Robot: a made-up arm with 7 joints. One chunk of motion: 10 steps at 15 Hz.
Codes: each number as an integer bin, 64 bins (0 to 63) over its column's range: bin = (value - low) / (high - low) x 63, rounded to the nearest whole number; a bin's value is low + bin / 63 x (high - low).
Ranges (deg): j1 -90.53..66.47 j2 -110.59..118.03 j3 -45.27..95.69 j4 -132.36..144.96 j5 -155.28..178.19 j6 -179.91..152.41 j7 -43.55..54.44
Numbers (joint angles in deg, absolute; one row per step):
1: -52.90 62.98 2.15 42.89 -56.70 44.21 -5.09
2: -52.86 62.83 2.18 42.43 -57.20 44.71 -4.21
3: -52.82 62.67 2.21 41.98 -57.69 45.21 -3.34
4: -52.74 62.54 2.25 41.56 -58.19 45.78 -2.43
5: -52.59 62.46 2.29 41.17 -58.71 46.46 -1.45
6: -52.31 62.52 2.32 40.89 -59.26 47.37 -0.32
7: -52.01 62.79 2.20 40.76 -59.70 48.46 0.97
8: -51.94 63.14 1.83 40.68 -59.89 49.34 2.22
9: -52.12 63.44 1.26 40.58 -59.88 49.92 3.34
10: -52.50 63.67 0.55 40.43 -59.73 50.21 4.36
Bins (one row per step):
1: 15 48 21 40 19 42 25
2: 15 48 21 40 19 43 25
3: 15 48 21 40 18 43 26
4: 15 48 21 40 18 43 26
5: 15 48 21 39 18 43 27
6: 15 48 21 39 18 43 28
7: 15 48 21 39 18 43 29
8: 15 48 21 39 18 43 29
9: 15 48 21 39 18 44 30
10: 15 48 20 39 18 44 31

